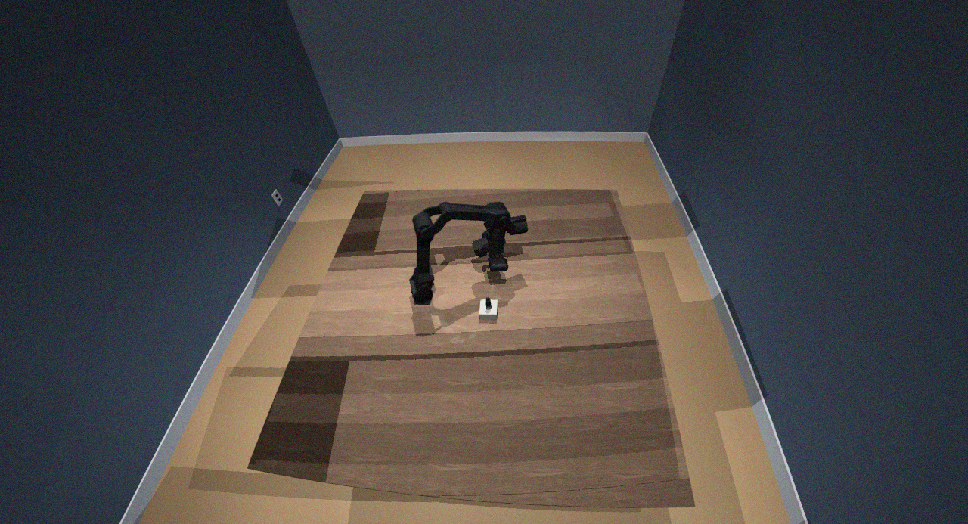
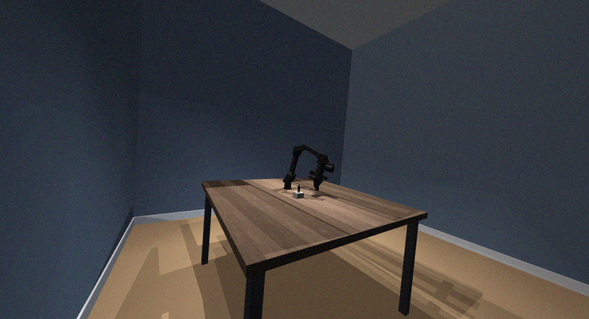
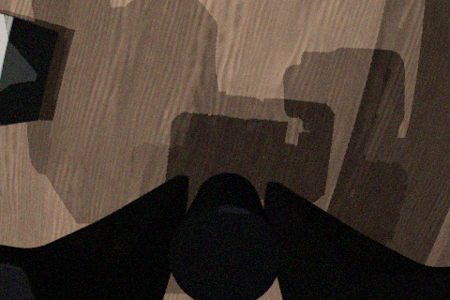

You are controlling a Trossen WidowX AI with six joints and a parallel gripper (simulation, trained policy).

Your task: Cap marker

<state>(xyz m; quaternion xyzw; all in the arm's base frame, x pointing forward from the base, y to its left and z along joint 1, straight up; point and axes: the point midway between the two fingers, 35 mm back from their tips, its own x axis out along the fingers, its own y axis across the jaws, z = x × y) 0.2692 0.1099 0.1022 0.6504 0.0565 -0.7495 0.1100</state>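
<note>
The holder block lies 10 mm behind my gripper tip, 160 mm to the right of it and 50 mm below it. Also, from my gripper tip: dark marker cap: 10 mm ahead, 10 mm above.
</note>
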